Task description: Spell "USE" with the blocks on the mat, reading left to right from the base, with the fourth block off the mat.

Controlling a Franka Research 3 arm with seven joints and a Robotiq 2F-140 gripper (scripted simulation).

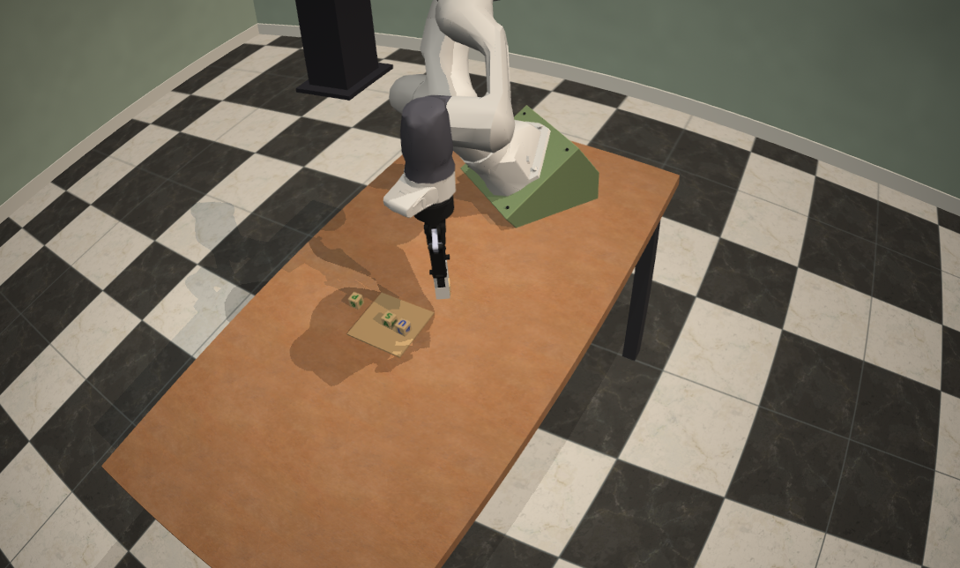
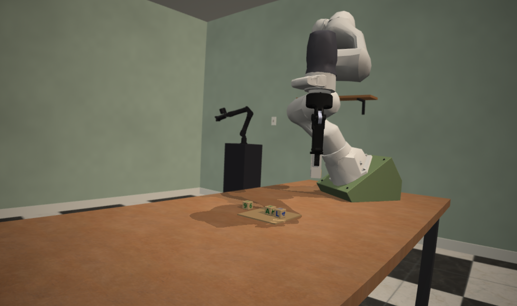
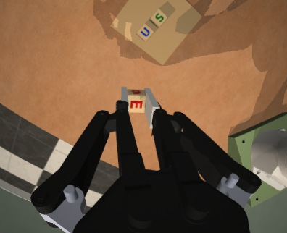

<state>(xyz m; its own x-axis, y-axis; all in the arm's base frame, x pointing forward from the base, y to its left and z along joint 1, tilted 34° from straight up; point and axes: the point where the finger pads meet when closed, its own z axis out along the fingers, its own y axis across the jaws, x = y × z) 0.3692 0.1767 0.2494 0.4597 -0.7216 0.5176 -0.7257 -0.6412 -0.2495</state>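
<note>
My hand is 30 mm short of the S block, 130 mm to the left of it and 150 mm above it. Also, from my hand: U block 40 mm ahead, 90 mm to the right, 150 mm below; then E block 20 mm below; then mat 30 mm ahead, 130 mm to the right, 160 mm below.
</note>
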